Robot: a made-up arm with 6 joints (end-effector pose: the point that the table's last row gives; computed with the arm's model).
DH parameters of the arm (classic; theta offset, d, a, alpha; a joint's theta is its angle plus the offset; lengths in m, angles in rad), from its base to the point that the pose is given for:
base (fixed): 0.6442 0 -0.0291 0
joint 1: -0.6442 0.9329 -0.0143 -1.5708
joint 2: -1.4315 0 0.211 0
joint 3: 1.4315 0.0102 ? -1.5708
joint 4: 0 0.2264 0.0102 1.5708
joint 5: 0 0 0.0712 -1.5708
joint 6: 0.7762 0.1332 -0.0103 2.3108
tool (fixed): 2.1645 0.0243 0 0
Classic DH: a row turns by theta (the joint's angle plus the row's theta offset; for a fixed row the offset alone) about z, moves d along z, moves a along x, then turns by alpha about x.
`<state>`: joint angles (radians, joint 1 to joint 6).
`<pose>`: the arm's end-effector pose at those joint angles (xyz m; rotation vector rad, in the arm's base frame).
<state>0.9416 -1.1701 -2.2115 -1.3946 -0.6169 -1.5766</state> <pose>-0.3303 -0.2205 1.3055 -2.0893 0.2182 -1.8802</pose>
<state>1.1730 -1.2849 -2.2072 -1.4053 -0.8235 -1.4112</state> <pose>-0.2981 -0.3071 1.2437 -1.8220 -0.1993 -1.9675</pose>
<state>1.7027 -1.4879 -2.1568 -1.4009 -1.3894 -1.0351</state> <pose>-0.1183 -0.4117 1.1112 -1.0887 -0.8902 -2.1677</pose>
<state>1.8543 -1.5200 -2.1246 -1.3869 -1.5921 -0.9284</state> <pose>-0.0522 -0.4070 1.0824 -0.8400 -1.0351 -2.2514</pose>
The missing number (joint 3, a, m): 0.0666
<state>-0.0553 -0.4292 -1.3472 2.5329 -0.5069 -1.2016</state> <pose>0.1981 -0.0950 1.1768 0.1968 -0.6743 -0.0085</pose>
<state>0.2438 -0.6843 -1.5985 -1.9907 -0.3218 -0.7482</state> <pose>0.0618 0.1057 1.3263 2.5945 -0.4884 0.1520</pose>
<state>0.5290 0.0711 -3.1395 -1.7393 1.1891 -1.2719</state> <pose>-0.0021 -0.0847 1.4631 -1.8595 1.2692 0.0710</pose>
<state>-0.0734 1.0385 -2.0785 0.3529 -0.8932 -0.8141</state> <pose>0.4752 -0.0756 1.0609 -1.5939 -0.1993 0.4620</pose>
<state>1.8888 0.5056 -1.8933 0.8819 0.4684 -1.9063</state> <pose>-0.1777 0.4289 1.1030 0.8856 1.3671 -1.8443</pose>
